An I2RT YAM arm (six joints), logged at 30 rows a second.
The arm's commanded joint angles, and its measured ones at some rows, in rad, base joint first. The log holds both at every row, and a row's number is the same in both.
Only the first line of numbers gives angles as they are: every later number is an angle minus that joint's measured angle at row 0.
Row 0, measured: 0.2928 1.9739 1.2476 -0.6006 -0.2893 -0.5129
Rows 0 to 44, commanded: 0.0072 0.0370 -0.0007 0.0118 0.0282 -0.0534; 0.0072 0.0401 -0.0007 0.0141 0.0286 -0.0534; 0.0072 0.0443 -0.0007 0.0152 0.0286 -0.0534; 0.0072 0.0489 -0.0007 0.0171 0.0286 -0.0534; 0.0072 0.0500 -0.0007 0.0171 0.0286 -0.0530; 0.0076 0.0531 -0.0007 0.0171 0.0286 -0.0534; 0.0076 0.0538 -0.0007 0.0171 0.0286 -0.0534; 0.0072 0.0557 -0.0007 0.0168 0.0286 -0.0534; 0.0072 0.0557 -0.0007 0.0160 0.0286 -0.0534; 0.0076 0.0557 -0.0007 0.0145 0.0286 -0.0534; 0.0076 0.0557 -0.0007 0.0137 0.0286 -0.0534; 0.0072 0.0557 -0.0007 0.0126 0.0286 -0.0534; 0.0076 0.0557 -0.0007 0.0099 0.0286 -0.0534; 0.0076 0.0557 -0.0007 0.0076 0.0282 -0.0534; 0.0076 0.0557 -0.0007 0.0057 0.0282 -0.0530; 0.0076 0.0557 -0.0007 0.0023 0.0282 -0.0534; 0.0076 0.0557 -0.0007 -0.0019 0.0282 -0.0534; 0.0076 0.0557 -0.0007 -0.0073 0.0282 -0.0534; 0.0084 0.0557 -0.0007 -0.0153 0.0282 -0.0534; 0.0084 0.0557 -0.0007 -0.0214 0.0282 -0.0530; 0.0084 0.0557 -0.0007 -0.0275 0.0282 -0.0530; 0.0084 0.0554 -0.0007 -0.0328 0.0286 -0.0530; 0.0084 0.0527 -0.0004 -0.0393 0.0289 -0.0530; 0.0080 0.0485 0.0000 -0.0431 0.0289 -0.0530; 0.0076 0.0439 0.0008 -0.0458 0.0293 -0.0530; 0.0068 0.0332 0.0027 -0.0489 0.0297 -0.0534; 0.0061 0.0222 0.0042 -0.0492 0.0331 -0.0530; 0.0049 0.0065 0.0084 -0.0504 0.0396 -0.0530; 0.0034 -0.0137 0.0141 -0.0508 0.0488 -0.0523; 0.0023 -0.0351 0.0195 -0.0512 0.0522 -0.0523; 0.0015 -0.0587 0.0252 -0.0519 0.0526 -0.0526; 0.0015 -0.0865 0.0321 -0.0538 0.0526 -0.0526; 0.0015 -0.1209 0.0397 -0.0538 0.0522 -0.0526; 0.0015 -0.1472 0.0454 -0.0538 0.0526 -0.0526; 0.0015 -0.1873 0.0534 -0.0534 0.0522 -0.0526; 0.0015 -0.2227 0.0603 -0.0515 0.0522 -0.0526; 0.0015 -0.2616 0.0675 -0.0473 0.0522 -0.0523; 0.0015 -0.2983 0.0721 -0.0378 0.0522 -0.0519; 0.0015 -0.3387 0.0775 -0.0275 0.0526 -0.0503; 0.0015 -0.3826 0.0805 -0.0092 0.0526 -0.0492; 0.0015 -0.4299 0.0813 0.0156 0.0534 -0.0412; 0.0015 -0.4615 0.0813 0.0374 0.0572 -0.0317; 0.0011 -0.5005 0.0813 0.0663 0.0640 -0.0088; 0.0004 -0.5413 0.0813 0.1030 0.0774 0.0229; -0.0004 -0.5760 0.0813 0.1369 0.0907 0.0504
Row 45, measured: 0.0030 -0.4917 0.0618 0.0999 0.0629 -0.0225
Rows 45 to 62, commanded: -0.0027 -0.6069 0.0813 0.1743 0.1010 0.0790; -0.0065 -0.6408 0.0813 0.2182 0.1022 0.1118; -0.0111 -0.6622 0.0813 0.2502 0.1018 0.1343; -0.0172 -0.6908 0.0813 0.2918 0.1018 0.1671; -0.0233 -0.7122 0.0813 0.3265 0.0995 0.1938; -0.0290 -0.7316 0.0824 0.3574 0.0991 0.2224; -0.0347 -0.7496 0.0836 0.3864 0.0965 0.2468; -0.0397 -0.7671 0.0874 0.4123 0.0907 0.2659; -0.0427 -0.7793 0.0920 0.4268 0.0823 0.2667; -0.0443 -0.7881 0.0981 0.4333 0.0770 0.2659; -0.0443 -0.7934 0.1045 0.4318 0.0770 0.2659; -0.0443 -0.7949 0.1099 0.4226 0.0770 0.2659; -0.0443 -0.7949 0.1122 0.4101 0.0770 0.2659; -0.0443 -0.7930 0.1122 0.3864 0.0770 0.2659; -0.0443 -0.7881 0.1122 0.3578 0.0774 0.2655; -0.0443 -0.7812 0.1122 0.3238 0.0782 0.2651; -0.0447 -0.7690 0.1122 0.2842 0.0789 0.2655; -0.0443 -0.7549 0.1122 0.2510 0.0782 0.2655
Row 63, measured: -0.0405 -0.7919 0.1057 0.2952 0.0801 0.2442
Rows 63 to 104, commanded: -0.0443 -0.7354 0.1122 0.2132 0.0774 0.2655; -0.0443 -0.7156 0.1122 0.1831 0.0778 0.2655; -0.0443 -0.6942 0.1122 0.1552 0.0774 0.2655; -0.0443 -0.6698 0.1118 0.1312 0.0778 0.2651; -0.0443 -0.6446 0.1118 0.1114 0.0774 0.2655; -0.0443 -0.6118 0.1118 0.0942 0.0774 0.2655; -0.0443 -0.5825 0.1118 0.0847 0.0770 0.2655; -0.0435 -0.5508 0.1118 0.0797 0.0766 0.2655; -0.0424 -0.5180 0.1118 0.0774 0.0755 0.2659; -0.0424 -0.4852 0.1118 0.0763 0.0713 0.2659; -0.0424 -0.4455 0.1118 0.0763 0.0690 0.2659; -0.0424 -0.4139 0.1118 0.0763 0.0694 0.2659; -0.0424 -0.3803 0.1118 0.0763 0.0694 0.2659; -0.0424 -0.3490 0.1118 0.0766 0.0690 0.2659; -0.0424 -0.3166 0.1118 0.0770 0.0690 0.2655; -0.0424 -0.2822 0.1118 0.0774 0.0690 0.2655; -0.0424 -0.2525 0.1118 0.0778 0.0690 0.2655; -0.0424 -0.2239 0.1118 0.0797 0.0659 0.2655; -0.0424 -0.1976 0.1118 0.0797 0.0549 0.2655; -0.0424 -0.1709 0.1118 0.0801 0.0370 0.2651; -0.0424 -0.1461 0.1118 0.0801 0.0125 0.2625; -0.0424 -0.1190 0.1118 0.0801 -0.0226 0.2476; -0.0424 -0.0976 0.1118 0.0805 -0.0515 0.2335; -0.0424 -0.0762 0.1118 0.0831 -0.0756 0.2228; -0.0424 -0.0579 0.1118 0.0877 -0.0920 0.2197; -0.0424 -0.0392 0.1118 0.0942 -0.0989 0.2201; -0.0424 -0.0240 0.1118 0.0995 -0.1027 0.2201; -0.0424 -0.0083 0.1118 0.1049 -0.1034 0.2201; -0.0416 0.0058 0.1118 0.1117 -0.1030 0.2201; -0.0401 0.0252 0.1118 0.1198 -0.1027 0.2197; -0.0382 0.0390 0.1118 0.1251 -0.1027 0.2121; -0.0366 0.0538 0.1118 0.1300 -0.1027 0.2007; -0.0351 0.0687 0.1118 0.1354 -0.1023 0.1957; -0.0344 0.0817 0.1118 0.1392 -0.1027 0.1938; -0.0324 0.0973 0.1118 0.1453 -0.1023 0.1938; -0.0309 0.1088 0.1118 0.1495 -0.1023 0.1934; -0.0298 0.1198 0.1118 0.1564 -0.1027 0.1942; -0.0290 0.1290 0.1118 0.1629 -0.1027 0.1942; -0.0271 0.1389 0.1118 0.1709 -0.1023 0.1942; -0.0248 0.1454 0.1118 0.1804 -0.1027 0.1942; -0.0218 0.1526 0.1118 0.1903 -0.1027 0.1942; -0.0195 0.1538 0.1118 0.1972 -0.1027 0.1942
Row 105, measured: -0.0332 0.1160 0.1099 0.1873 -0.0893 0.1995
